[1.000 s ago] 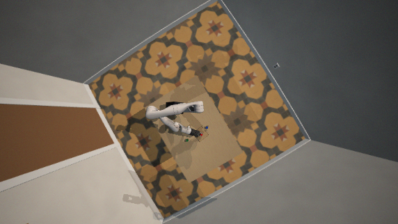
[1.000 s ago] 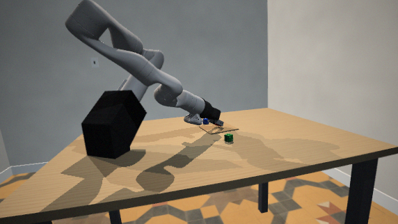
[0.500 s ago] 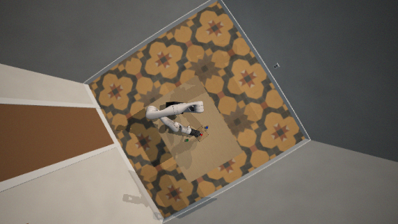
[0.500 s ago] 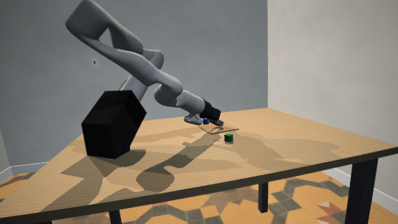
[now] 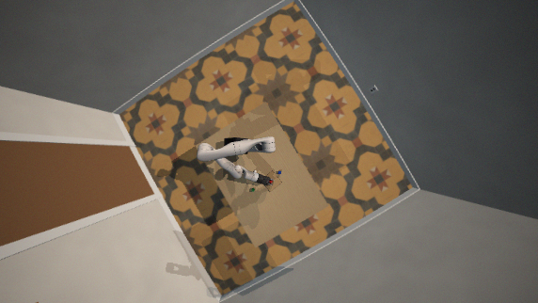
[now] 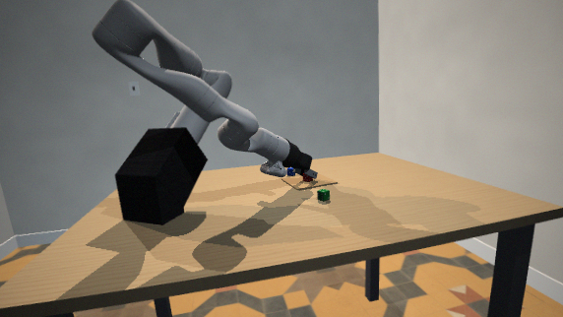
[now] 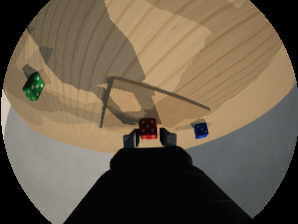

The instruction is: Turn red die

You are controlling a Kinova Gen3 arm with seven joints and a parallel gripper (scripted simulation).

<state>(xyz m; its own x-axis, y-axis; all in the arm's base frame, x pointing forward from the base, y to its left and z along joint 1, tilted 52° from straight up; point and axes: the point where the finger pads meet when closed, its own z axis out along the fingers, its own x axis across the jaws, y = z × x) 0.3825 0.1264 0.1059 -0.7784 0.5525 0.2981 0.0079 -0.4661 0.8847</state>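
Now: the red die 1 cm below my hand. From my hand the other things lie so: tan mat (2 cm below); blue die (6 cm behind, 9 cm to the left, 1 cm below); green die (4 cm ahead, 18 cm to the right, 1 cm below).
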